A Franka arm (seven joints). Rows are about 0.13 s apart.
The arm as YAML. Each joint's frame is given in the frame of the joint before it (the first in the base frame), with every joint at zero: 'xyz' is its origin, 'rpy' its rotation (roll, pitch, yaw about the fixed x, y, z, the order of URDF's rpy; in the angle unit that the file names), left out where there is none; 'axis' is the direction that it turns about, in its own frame. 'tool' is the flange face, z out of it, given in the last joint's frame.
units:
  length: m
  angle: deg
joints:
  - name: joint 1
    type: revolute
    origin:
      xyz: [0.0, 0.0, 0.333]
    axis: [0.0, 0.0, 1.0]
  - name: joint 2
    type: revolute
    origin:
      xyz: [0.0, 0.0, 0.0]
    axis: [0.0, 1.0, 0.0]
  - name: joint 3
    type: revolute
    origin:
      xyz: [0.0, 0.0, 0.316]
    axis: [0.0, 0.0, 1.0]
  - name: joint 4
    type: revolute
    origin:
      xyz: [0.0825, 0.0, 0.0]
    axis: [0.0, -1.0, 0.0]
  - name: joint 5
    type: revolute
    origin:
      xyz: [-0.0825, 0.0, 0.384]
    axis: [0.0, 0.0, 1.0]
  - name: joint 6
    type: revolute
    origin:
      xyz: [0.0, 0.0, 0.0]
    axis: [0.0, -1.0, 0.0]
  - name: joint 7
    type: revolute
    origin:
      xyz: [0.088, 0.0, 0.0]
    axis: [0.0, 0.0, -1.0]
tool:
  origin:
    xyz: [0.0, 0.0, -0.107]
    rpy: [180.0, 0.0, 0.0]
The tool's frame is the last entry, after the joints.
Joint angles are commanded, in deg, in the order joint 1, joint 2, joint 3, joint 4, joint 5, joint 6, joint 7. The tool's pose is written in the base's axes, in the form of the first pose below.
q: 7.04, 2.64, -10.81, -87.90, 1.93, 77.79, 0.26
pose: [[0.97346 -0.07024 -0.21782 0.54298], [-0.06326 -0.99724 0.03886 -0.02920], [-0.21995 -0.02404 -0.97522 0.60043], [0 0 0 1]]
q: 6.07, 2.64, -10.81, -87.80, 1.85, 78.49, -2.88
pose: [[0.97847 -0.03352 -0.20364 0.54397], [-0.02587 -0.99886 0.04011 -0.03870], [-0.20475 -0.03398 -0.97822 0.60198], [0 0 0 1]]
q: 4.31, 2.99, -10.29, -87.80, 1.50, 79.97, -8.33
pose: [[0.98215 0.03843 -0.18416 0.54771], [0.04580 -0.99830 0.03596 -0.05156], [-0.18246 -0.04375 -0.98224 0.60031], [0 0 0 1]]
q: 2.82, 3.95, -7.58, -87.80, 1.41, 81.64, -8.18
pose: [[0.98325 0.05708 -0.17307 0.55663], [0.06316 -0.99756 0.02981 -0.04088], [-0.17094 -0.04024 -0.98446 0.59285], [0 0 0 1]]
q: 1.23, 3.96, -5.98, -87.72, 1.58, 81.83, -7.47
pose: [[0.98468 0.04506 -0.16844 0.55720], [0.05153 -0.99808 0.03423 -0.04100], [-0.16657 -0.04238 -0.98512 0.59350], [0 0 0 1]]
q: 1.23, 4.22, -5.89, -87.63, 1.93, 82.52, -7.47
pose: [[0.98616 0.04659 -0.15909 0.56002], [0.05343 -0.99781 0.03895 -0.03955], [-0.15693 -0.04691 -0.98650 0.59253], [0 0 0 1]]
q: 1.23, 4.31, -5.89, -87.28, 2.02, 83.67, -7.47
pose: [[0.98976 0.04719 -0.13471 0.56311], [0.05281 -0.99786 0.03843 -0.03960], [-0.13261 -0.04515 -0.99014 0.59587], [0 0 0 1]]
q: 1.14, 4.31, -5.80, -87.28, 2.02, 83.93, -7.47
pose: [[0.99036 0.04726 -0.13023 0.56365], [0.05265 -0.99788 0.03820 -0.03969], [-0.12815 -0.04468 -0.99075 0.59619], [0 0 0 1]]
